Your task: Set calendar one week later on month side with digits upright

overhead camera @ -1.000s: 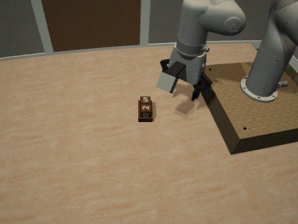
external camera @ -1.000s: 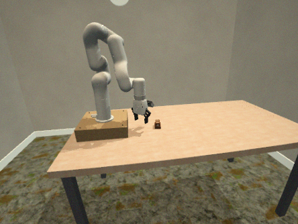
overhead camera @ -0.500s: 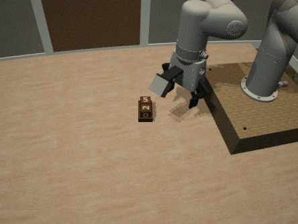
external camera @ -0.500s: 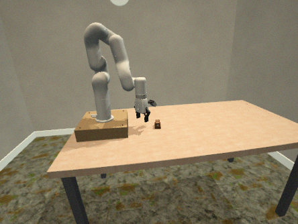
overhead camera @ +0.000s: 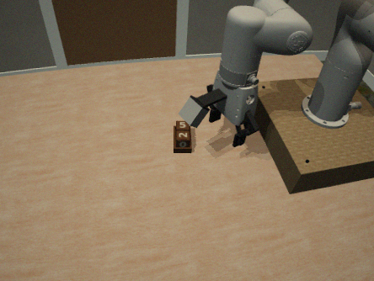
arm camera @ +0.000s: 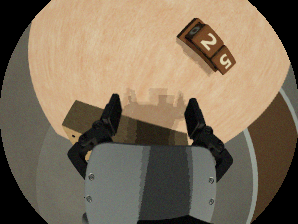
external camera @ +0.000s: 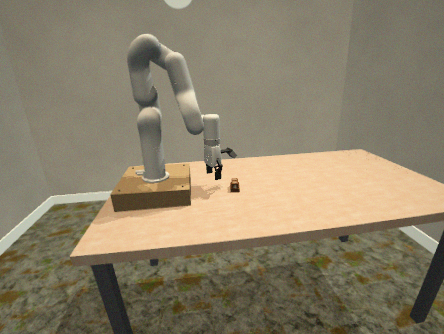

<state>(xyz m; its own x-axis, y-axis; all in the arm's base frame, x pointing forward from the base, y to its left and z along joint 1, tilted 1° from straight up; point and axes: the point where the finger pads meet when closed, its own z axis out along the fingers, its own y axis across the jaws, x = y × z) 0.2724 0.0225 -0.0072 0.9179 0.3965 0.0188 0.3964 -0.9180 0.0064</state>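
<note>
The cube is 100 mm ahead of my hand, 20 mm to the right of it and 40 mm below it. Also, from my hand: brown tray: 100 mm ahead, 30 mm to the right, 60 mm below.
</note>
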